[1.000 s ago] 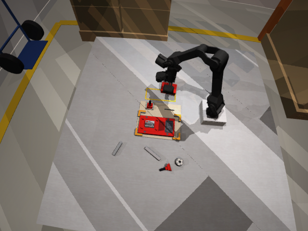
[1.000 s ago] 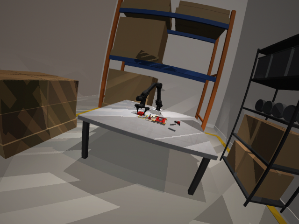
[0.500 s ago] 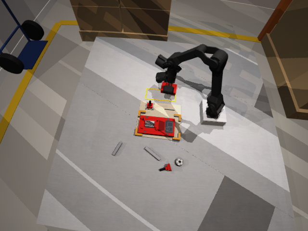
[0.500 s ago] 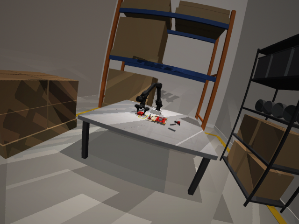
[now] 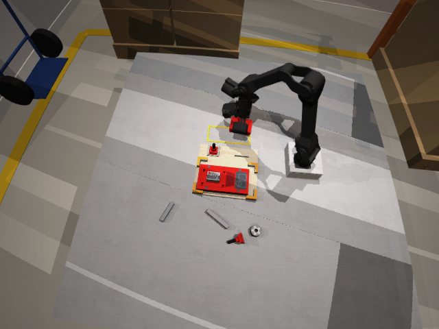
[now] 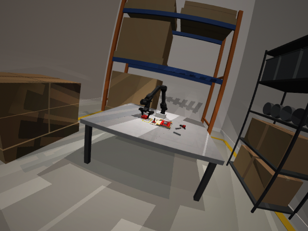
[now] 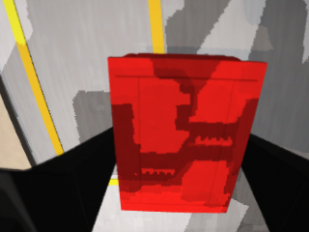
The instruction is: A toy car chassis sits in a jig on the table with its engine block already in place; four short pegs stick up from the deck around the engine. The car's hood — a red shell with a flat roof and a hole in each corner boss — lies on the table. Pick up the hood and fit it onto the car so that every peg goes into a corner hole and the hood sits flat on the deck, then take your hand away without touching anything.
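Right now the grey engine block is 100 mm ahead of my gripper tip, 270 mm to the left of it and 10 mm above it. Round my gripper tip: red hood 10 mm above.
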